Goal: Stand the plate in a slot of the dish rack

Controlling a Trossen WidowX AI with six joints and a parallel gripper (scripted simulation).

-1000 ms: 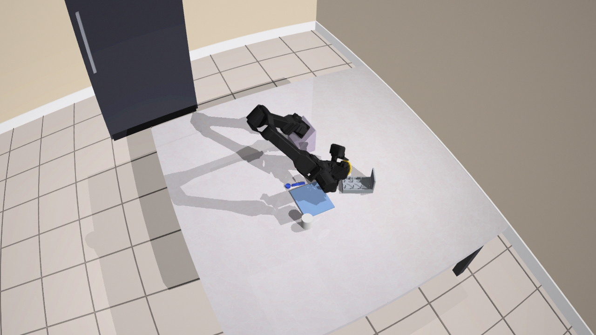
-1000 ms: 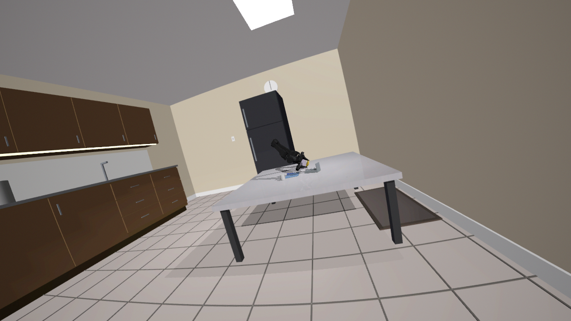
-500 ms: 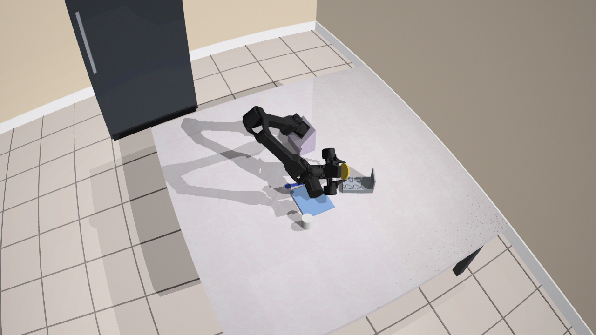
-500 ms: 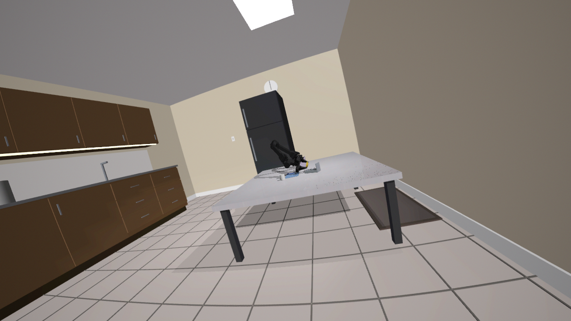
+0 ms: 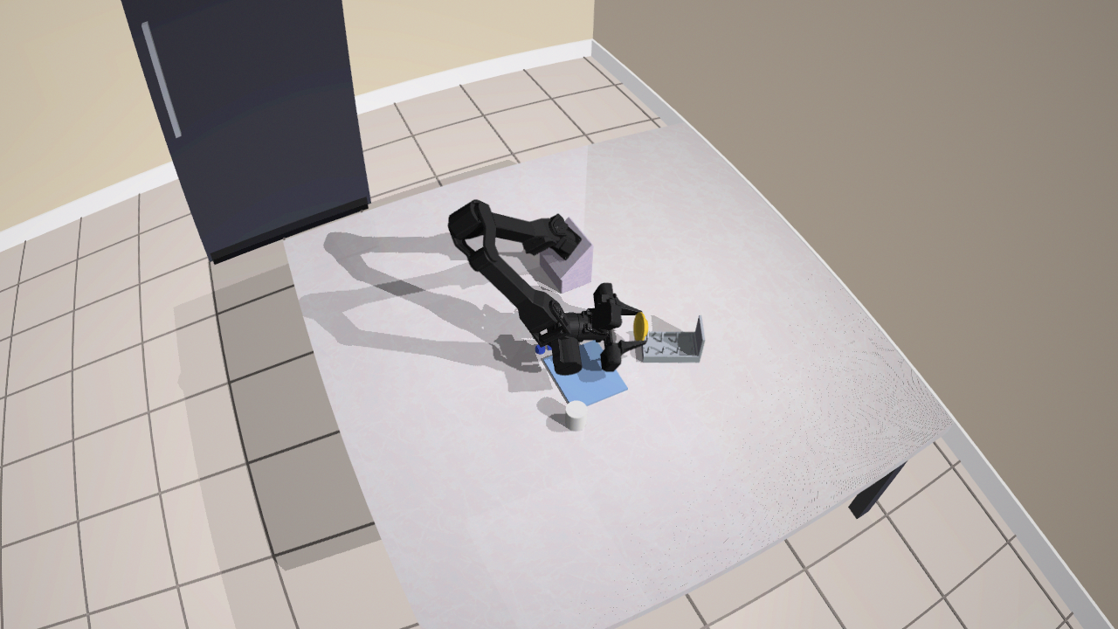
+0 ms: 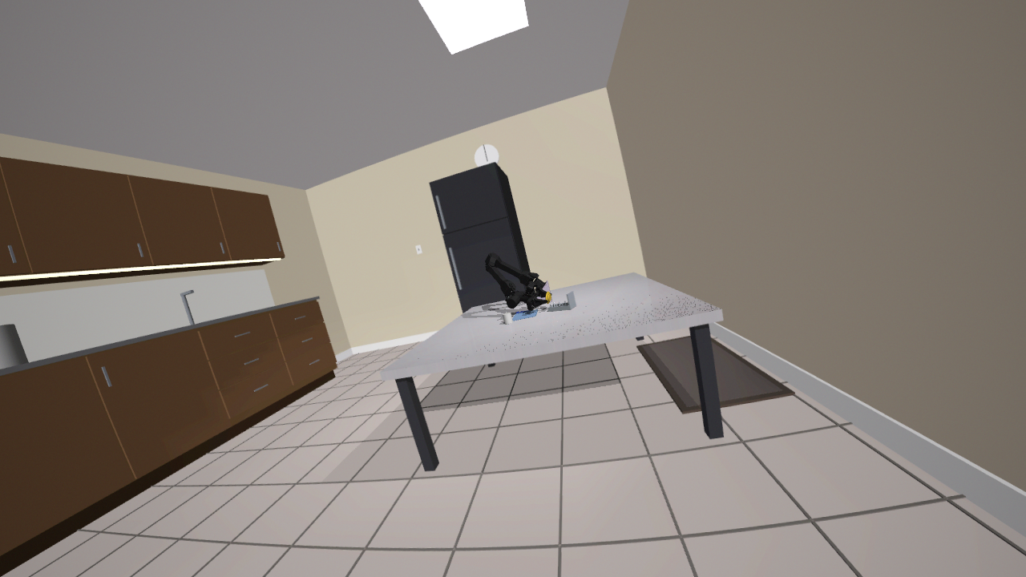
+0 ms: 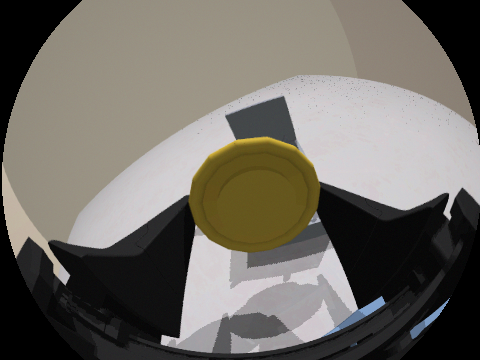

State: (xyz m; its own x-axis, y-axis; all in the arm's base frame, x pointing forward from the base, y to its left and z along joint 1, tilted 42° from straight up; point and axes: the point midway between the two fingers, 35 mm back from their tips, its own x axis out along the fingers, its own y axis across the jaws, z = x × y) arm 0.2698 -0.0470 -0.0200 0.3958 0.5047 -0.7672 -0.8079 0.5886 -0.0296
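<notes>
The grey dish rack is 50 mm to the left of my gripper tip, 50 mm ahead of it and 40 mm below it. From my gripper tip the other things lie so: blue spoon 170 mm to the right, 110 mm behind, 60 mm below; yellow plate 10 mm to the right; blue mat 150 mm to the right, 60 mm below.
</notes>
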